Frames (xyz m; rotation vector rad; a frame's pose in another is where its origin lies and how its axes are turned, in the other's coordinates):
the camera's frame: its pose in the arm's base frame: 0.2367 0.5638 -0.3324 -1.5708 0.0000 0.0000
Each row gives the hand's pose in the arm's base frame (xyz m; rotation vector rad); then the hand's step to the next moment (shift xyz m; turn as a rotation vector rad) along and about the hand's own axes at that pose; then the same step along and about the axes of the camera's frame.
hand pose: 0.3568 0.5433 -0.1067 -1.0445 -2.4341 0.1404
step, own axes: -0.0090 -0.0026 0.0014 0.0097 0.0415 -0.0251
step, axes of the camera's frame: 0.0030 0.0040 -0.0080 0.0333 -0.0144 0.0337
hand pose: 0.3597 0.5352 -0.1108 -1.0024 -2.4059 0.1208
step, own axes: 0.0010 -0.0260 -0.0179 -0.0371 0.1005 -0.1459
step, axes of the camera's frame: -0.0082 -0.0229 -0.0201 0.1588 -0.0814 0.0303
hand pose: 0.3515 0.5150 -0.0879 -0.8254 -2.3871 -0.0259
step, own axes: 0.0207 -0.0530 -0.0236 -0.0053 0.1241 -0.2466
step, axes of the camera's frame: -0.0302 -0.0398 -0.0361 0.2067 -0.1771 0.0462
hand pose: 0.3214 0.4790 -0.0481 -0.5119 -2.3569 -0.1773
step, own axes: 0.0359 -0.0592 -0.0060 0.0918 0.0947 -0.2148
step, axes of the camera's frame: -0.0446 -0.0295 -0.0444 0.1099 -0.2193 0.0581
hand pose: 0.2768 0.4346 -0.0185 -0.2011 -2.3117 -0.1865
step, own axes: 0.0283 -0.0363 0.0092 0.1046 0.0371 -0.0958
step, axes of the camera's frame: -0.0330 -0.0119 -0.0312 0.0050 -0.1441 0.0264
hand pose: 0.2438 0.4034 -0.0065 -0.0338 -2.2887 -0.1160
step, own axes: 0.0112 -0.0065 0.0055 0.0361 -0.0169 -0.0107
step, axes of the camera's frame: -0.0119 -0.0043 -0.0061 -0.0169 -0.0329 -0.0183
